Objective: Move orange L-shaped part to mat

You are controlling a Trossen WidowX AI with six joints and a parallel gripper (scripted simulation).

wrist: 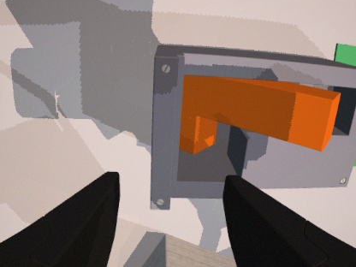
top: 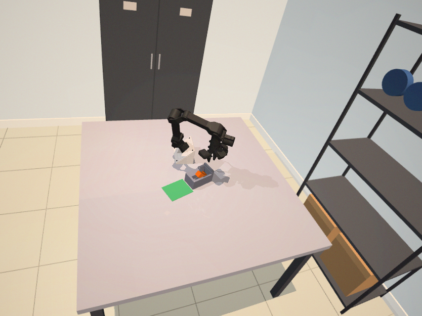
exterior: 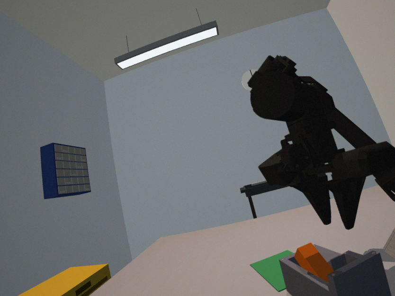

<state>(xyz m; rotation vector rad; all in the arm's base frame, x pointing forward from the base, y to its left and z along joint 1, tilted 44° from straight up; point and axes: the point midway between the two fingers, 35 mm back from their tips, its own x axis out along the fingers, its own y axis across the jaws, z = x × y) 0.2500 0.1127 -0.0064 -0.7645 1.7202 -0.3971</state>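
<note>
The orange L-shaped part lies 100 mm below my gripper tip, 40 mm to the right of it and 10 mm ahead of it. Also, from my gripper tip: green mat: 210 mm to the right, 160 mm below, 60 mm ahead.
</note>
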